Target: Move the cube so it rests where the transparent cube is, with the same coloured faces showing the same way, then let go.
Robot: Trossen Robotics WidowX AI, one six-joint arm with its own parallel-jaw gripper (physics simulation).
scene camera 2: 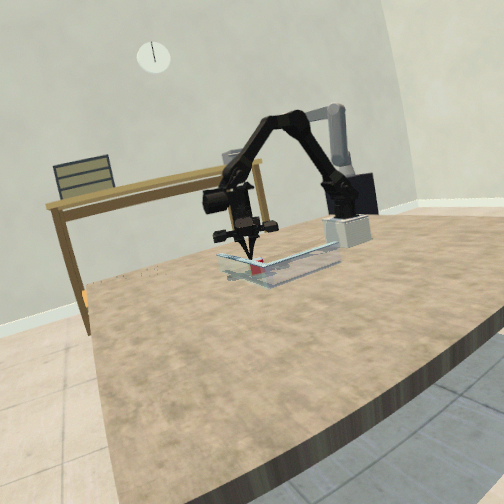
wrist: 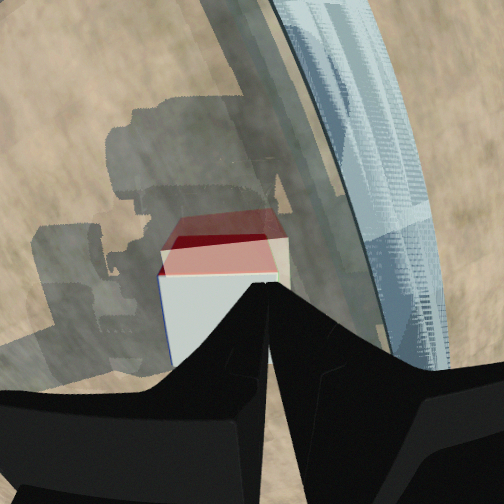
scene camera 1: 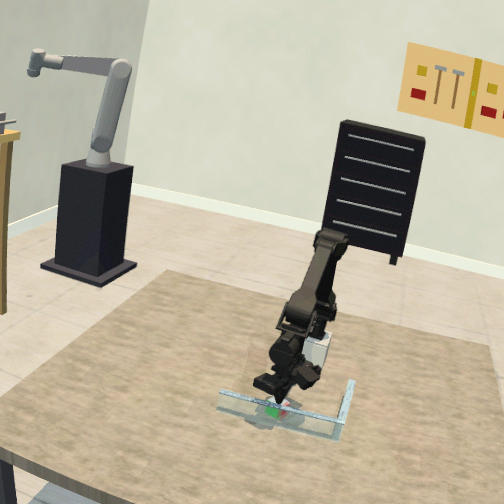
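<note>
The cube is small, with a white face toward the wrist camera and a red face showing behind it. It rests on the wooden table beside the glass corner piece, and shows as a red and green speck in scene camera 1 and red in scene camera 2. The transparent cube overlaps it, sitting slightly offset toward the far side. My gripper hovers just above the cube with its fingertips pressed together, holding nothing. It also shows in scene camera 1 and scene camera 2.
An L-shaped glass corner guide lies on the table next to the cube, also seen in scene camera 2. A second grey arm on a black pedestal stands off the table. A wooden bench stands behind.
</note>
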